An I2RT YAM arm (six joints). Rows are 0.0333 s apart.
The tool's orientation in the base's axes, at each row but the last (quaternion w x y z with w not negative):
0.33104 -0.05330 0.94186 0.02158
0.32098 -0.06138 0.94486 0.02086
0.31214 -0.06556 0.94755 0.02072
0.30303 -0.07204 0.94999 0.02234
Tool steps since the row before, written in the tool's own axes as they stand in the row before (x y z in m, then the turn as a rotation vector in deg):
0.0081 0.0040 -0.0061 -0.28 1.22 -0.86
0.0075 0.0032 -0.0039 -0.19 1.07 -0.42
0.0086 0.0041 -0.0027 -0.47 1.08 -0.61
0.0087 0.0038 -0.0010 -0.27 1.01 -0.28
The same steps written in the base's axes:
-0.0105 0.0028 -0.0003 -0.46 1.17 0.85
-0.0087 0.0021 -0.0015 -0.24 1.05 0.45
-0.0090 0.0029 -0.0029 -0.13 1.07 0.77
-0.0082 0.0026 -0.0042 -0.09 1.01 0.38

